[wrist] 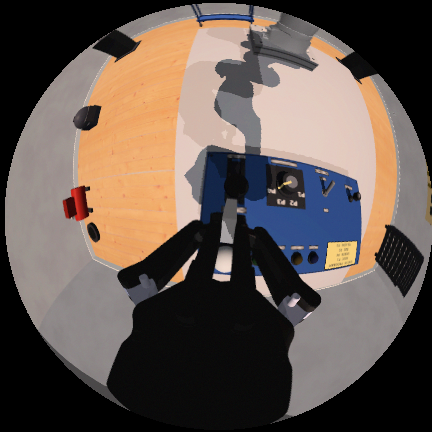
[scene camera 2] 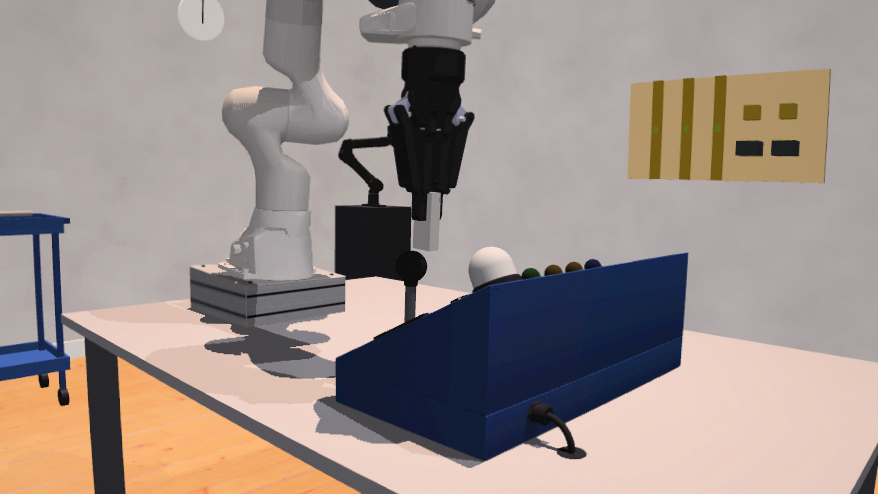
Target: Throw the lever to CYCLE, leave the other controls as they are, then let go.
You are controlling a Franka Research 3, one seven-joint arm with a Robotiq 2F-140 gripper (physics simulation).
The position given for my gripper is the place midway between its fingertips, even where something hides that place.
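You'd see my gripper [scene camera 2: 425,249] here, and it's in the wrist view as well [wrist: 230,207]. There's a lever [scene camera 2: 411,266] too.
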